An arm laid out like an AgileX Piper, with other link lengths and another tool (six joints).
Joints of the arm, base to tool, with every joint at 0 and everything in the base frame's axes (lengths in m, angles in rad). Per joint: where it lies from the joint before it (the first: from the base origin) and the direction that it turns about. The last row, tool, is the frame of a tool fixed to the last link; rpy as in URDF.
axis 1: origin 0 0 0.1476 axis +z
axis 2: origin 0 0 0 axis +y
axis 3: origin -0.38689 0 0.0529 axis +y
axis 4: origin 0.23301 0 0.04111 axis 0.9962 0 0.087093
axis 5: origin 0 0 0 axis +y
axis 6: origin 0.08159 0 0.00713 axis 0.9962 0 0.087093
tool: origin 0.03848 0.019 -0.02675 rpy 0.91 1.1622 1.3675
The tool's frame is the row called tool.
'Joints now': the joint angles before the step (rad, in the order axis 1, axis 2, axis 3, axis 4, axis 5, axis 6). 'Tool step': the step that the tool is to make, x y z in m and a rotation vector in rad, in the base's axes. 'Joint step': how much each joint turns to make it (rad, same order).
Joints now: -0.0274, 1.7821, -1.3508, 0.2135, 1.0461, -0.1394
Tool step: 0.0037, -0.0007, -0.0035, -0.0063, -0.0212, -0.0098
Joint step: 0.0000, 0.0042, 0.0070, -0.0045, -0.0342, 0.0048
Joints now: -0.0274, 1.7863, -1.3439, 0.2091, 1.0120, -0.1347
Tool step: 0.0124, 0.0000, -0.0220, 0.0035, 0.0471, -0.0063
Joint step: 0.0001, 0.0603, 0.0003, 0.0031, -0.0142, 0.0025
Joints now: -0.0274, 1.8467, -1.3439, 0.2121, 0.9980, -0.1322
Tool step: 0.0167, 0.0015, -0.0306, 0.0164, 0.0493, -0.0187
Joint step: -0.0001, 0.0815, 0.0000, 0.0198, -0.0332, 0.0034
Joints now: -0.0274, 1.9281, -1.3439, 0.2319, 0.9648, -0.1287
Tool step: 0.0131, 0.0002, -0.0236, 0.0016, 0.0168, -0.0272
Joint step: 0.0000, 0.0585, 0.0001, 0.0055, -0.0459, 0.0156
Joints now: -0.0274, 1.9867, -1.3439, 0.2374, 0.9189, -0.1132
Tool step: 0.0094, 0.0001, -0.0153, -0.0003, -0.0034, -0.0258
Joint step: -0.0001, 0.0363, 0.0000, 0.0045, -0.0437, 0.0149
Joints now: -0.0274, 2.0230, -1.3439, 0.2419, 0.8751, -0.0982
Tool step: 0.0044, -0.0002, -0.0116, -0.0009, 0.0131, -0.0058
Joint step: -0.0001, 0.0276, -0.0001, 0.0007, -0.0153, 0.0024
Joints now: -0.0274, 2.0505, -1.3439, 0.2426, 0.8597, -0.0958
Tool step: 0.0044, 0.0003, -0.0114, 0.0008, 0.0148, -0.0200
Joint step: 0.0001, 0.0271, -0.0001, 0.0012, -0.0156, 0.0167
